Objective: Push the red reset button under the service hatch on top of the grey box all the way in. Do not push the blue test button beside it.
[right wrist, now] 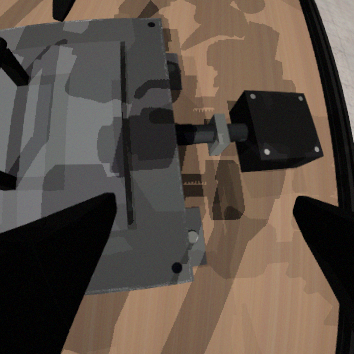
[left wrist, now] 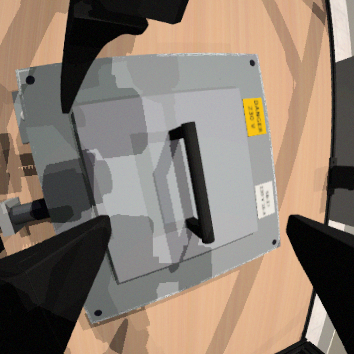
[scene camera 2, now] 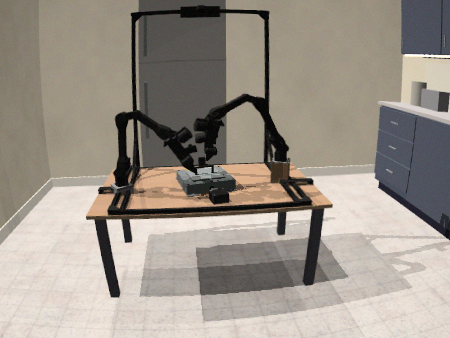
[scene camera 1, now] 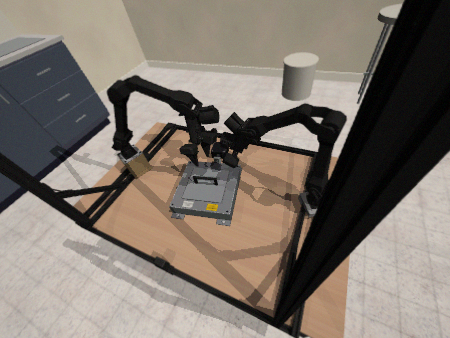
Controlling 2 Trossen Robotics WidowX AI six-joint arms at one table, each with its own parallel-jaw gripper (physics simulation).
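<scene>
The grey box [scene camera 1: 228,192] [scene camera 2: 210,185] [left wrist: 135,300] [right wrist: 155,200] lies on the table. Its service hatch [scene camera 1: 202,193] [left wrist: 227,165] [right wrist: 95,65] lies over the box top, with a dark line along its plug-side edge. The hatch has a black handle [scene camera 1: 205,179] [left wrist: 197,182]. The red and blue buttons do not show. My left gripper [scene camera 1: 200,159] [scene camera 2: 207,157] [left wrist: 199,223] is open and empty above the box, around the handle side of the hatch. My right gripper [scene camera 1: 226,153] [scene camera 2: 191,159] [right wrist: 206,203] is open and empty, one finger above the box margin, the other beyond its edge.
A black block [scene camera 2: 219,195] [right wrist: 280,130] with a plug shaft [left wrist: 31,212] [right wrist: 200,134] stands beside the box. The two grippers are close together; a right finger [left wrist: 75,80] shows beside the hatch corner in the left wrist view. A black frame [scene camera 1: 125,246] edges the table.
</scene>
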